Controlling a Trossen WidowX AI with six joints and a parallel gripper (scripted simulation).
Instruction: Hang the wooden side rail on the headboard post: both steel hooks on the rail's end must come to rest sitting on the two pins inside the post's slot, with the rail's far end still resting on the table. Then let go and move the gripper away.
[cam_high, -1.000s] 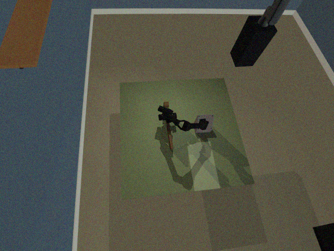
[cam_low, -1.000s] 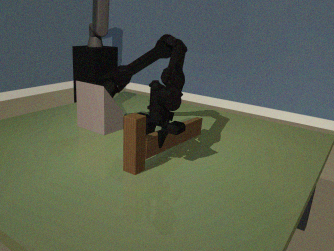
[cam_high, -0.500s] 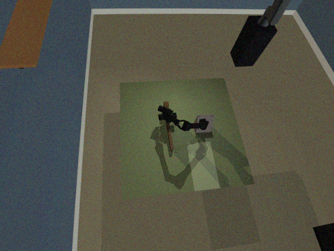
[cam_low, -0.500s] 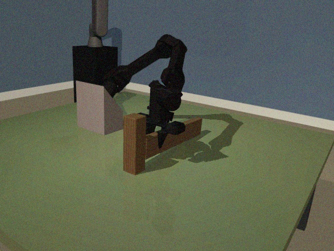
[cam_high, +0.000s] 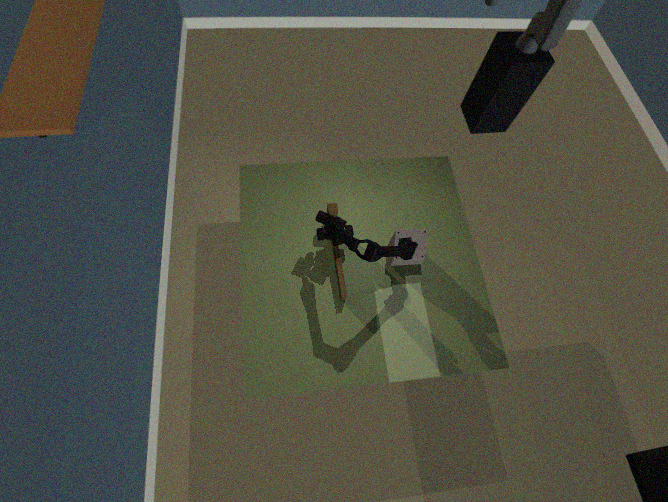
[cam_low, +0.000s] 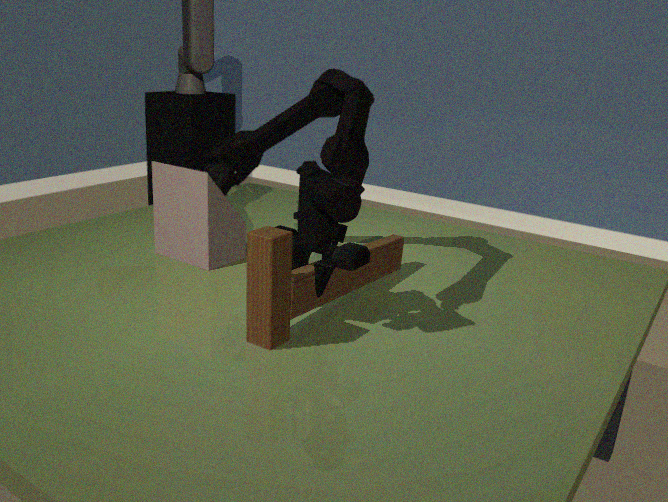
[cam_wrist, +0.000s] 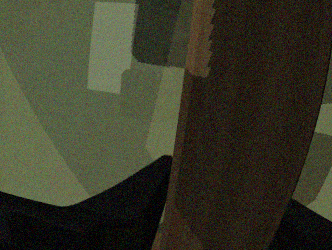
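My gripper tip is 120 mm to the left of the wooden headboard post and 40 mm below it.
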